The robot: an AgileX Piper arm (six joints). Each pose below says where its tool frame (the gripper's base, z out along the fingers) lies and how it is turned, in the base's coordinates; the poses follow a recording.
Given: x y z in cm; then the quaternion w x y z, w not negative.
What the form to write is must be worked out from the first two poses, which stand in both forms.
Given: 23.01, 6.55, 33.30, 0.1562, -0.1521, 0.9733, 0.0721
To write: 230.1, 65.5, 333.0, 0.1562, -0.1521, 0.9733, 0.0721
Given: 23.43, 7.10, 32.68, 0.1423, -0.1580, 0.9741, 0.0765
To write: 234.3, 71.0, 326.8, 0.1423, -0.1580, 0.9741, 0.0765
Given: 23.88, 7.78, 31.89, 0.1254, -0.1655, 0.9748, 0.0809
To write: 238.8, 77.8, 318.9, 0.1254, -0.1655, 0.9748, 0.0809
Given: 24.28, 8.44, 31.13, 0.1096, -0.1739, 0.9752, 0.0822
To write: 242.8, 84.4, 311.3, 0.1096, -0.1739, 0.9752, 0.0822
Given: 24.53, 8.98, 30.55, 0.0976, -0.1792, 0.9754, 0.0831
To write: 245.3, 89.8, 305.5, 0.0976, -0.1792, 0.9754, 0.0831
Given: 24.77, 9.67, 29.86, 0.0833, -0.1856, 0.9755, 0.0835
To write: 247.7, 96.7, 298.6, 0.0833, -0.1856, 0.9755, 0.0835
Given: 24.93, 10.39, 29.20, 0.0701, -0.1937, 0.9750, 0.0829
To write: 249.3, 103.9, 292.0, 0.0701, -0.1937, 0.9750, 0.0829
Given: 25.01, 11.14, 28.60, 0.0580, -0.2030, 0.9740, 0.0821
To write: 250.1, 111.4, 286.0, 0.0580, -0.2030, 0.9740, 0.0821
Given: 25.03, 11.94, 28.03, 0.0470, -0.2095, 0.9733, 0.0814
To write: 250.3, 119.4, 280.3, 0.0470, -0.2095, 0.9733, 0.0814
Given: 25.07, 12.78, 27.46, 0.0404, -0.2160, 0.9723, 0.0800
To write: 250.7, 127.8, 274.6, 0.0404, -0.2160, 0.9723, 0.0800
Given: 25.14, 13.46, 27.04, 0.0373, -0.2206, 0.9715, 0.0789
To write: 251.4, 134.6, 270.4, 0.0373, -0.2206, 0.9715, 0.0789
